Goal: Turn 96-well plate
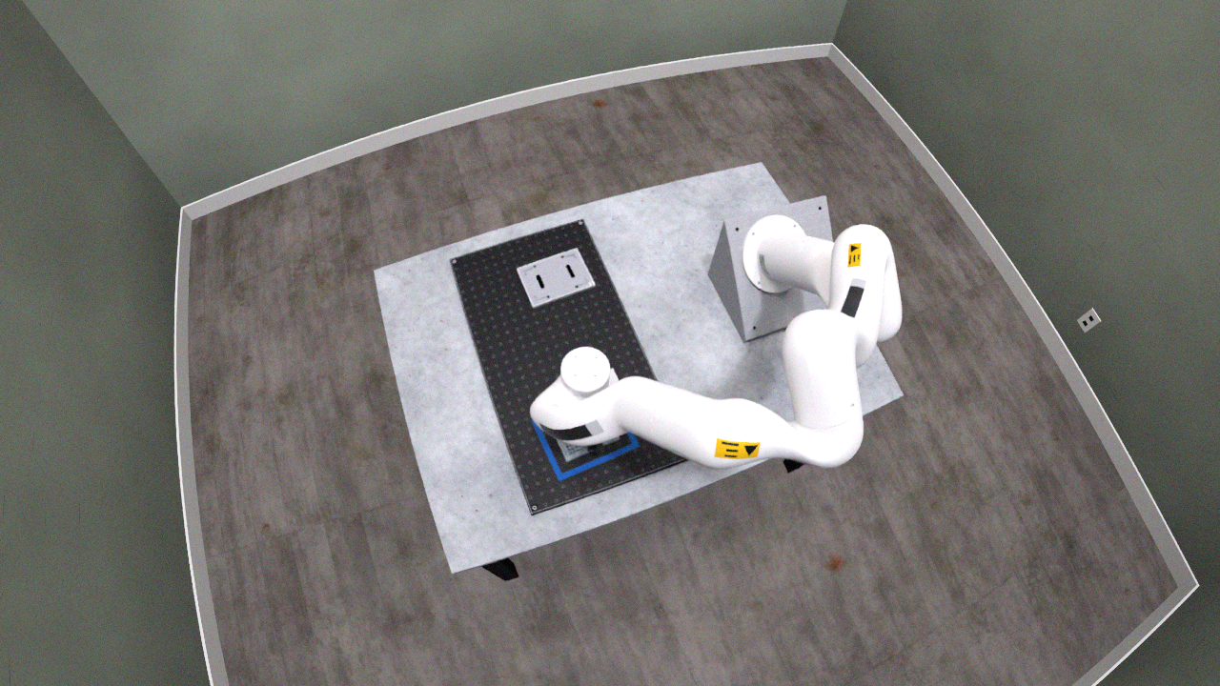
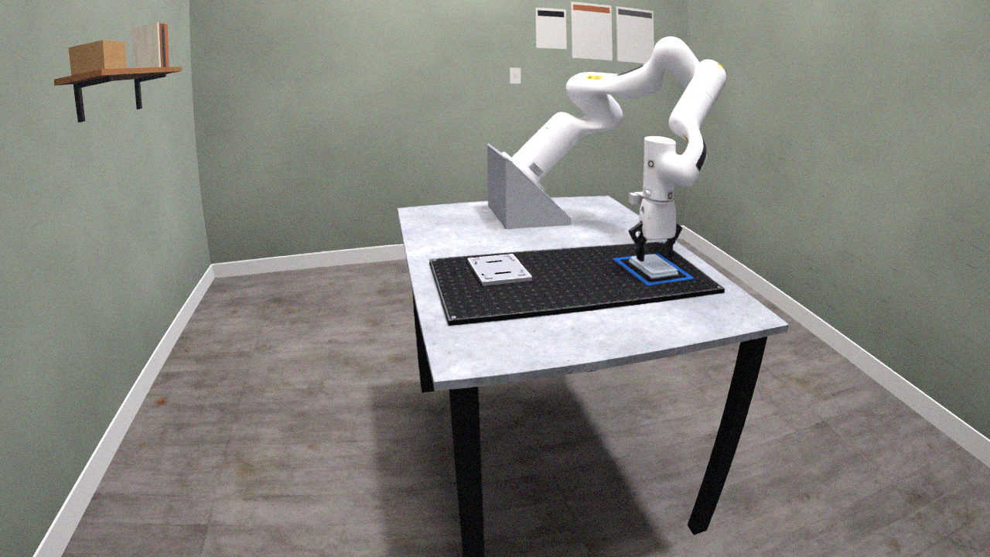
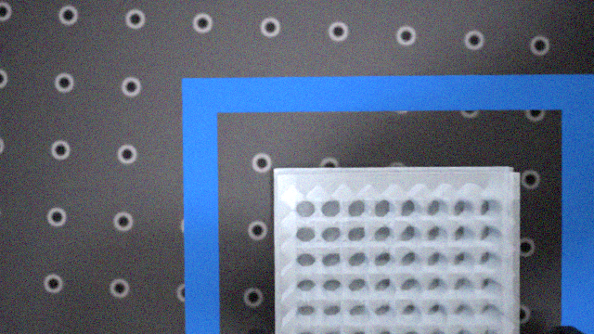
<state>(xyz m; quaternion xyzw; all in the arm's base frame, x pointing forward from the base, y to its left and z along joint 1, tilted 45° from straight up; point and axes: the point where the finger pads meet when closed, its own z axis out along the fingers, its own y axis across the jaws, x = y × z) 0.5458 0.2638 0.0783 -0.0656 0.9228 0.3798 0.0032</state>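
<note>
My hand is 30 mm above the 96-well plate. Round my hand: slotted fixture plate: 410 mm to the right, 50 mm behind, 30 mm below.
</note>
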